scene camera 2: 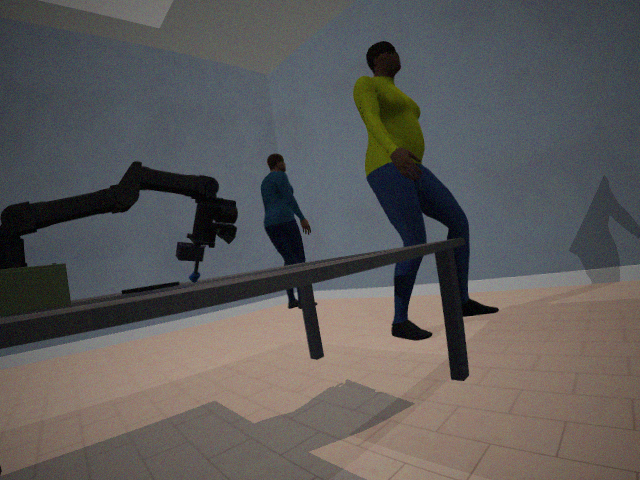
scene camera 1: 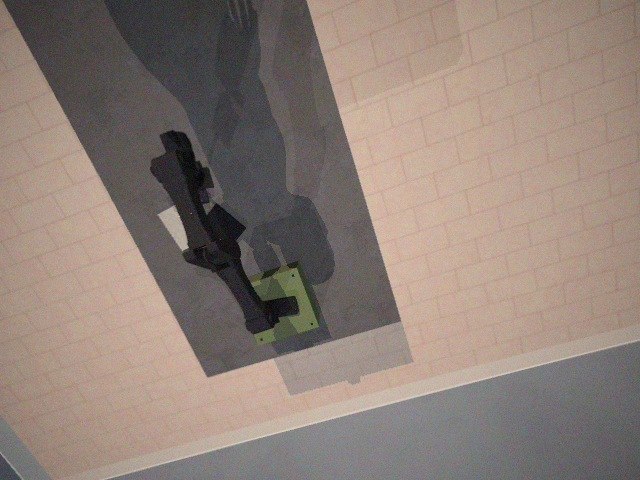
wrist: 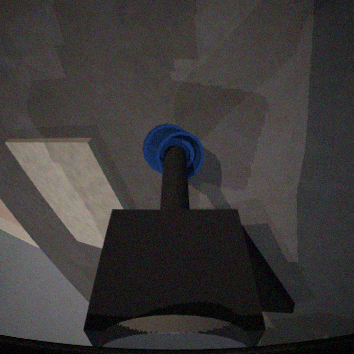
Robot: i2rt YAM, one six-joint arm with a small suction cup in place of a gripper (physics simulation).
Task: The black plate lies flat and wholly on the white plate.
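Observation:
The black plate lies flat on the table on one side of the arm. Part of it also shows in the wrist view, right of the gripper's dark body. The white plate lies flat on the table on the arm's other side, left of the gripper body in the wrist view. It cannot be made out in scene camera 2. The arm hides the space between the plates. My blue suction cup hangs empty, low over bare table beyond the plates, with no plate on it; the arm hides it in scene camera 1.
The arm stands on a green block near one end of the grey table. A person in yellow and a person in teal stand beyond the table. Large shadows fall across the table top.

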